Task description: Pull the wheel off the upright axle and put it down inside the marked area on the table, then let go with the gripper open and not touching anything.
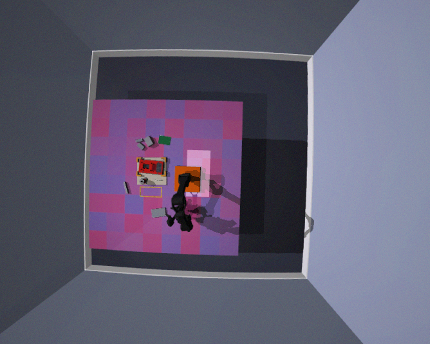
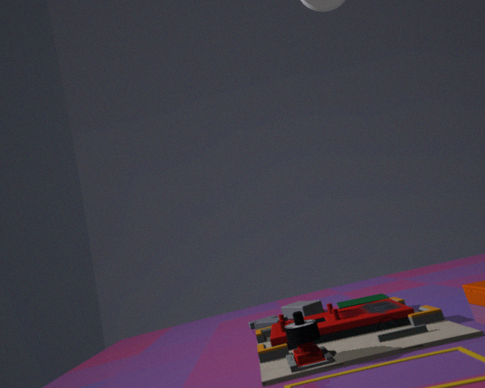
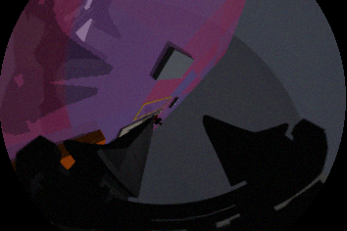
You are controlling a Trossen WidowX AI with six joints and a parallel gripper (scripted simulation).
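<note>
The dark wheel lies 240 mm to the right of my gripper tip, 210 mm ahead of it and 50 mm below it. The rest, counted from my gripper tip: grey block (110 mm ahead, 90 mm below, 30 mm to the left); thin upright axle (240 mm to the right, 210 mm ahead, 60 mm below); grey base board (340 mm to the right, 150 mm ahead, 80 mm below).
</note>
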